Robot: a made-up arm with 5 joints. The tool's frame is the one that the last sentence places.
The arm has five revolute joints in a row. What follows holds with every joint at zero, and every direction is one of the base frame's.
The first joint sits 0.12 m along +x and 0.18 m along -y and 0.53 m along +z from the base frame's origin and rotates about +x.
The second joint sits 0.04 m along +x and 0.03 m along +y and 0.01 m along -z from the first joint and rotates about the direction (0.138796, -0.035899, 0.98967).
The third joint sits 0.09 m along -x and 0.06 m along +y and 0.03 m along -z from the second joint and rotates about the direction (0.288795, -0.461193, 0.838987).
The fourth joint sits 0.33 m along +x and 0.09 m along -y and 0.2 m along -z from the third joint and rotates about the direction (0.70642, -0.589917, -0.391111).
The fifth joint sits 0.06 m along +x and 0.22 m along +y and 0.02 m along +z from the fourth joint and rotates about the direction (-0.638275, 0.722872, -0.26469).
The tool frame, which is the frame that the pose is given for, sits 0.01 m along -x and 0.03 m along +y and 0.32 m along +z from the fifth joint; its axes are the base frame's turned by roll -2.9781, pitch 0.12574 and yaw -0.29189 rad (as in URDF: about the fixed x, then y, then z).
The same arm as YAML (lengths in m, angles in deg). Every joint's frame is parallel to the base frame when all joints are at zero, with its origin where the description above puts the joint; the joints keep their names.
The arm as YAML. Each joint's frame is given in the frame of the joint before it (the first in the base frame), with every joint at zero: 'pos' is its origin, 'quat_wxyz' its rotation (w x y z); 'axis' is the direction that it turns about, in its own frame. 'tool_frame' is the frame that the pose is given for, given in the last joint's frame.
length_unit: m
angle_unit: deg
joints:
  - joint: joint 1
    pos: [0.12, -0.18, 0.53]
    quat_wxyz: [1.0, 0.0, 0.0, 0.0]
    axis: [1.0, 0.0, 0.0]
  - joint: joint 2
    pos: [0.04, 0.03, -0.01]
    quat_wxyz: [1.0, 0.0, 0.0, 0.0]
    axis: [0.138796, -0.035899, 0.98967]
  - joint: joint 3
    pos: [-0.09, 0.06, -0.03]
    quat_wxyz: [1.0, 0.0, 0.0, 0.0]
    axis: [0.288795, -0.461193, 0.838987]
  - joint: joint 4
    pos: [0.33, -0.09, -0.2]
    quat_wxyz: [1.0, 0.0, 0.0, 0.0]
    axis: [0.70642, -0.589917, -0.391111]
  - joint: joint 5
    pos: [0.06, 0.22, 0.02]
    quat_wxyz: [1.0, 0.0, 0.0, 0.0]
    axis: [-0.638275, 0.722872, -0.26469]
tool_frame:
  pos: [-0.01, 0.03, 0.32]
  quat_wxyz: [0.089734, -0.983371, 0.149731, 0.050102]

